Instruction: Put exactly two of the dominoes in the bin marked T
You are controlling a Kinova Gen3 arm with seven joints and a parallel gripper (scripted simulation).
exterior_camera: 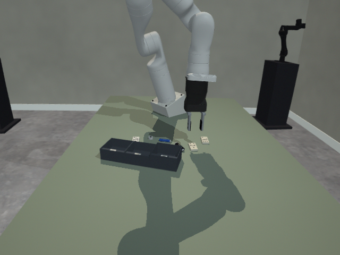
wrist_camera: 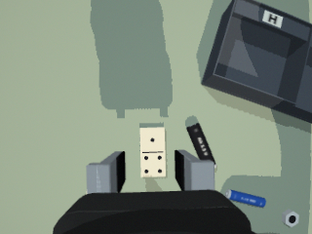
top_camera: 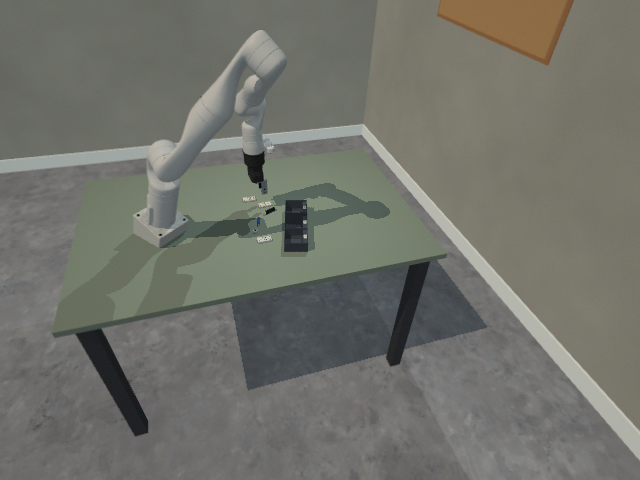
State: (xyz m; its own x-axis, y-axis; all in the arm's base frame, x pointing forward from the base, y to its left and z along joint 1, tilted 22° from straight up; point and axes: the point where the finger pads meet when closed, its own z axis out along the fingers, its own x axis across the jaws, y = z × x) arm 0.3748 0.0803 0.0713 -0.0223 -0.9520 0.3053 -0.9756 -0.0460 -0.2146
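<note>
Now: the black cylinder 10 mm ahead of my hand, 50 mm to the right of it and 80 mm below it. Round my hand: blue cylinder (50 mm behind, 100 mm to the right, 80 mm below); dark three-part bin (70 mm ahead, 190 mm to the right, 60 mm below); small grey nut (80 mm behind, 150 mm to the right, 80 mm below).
</note>
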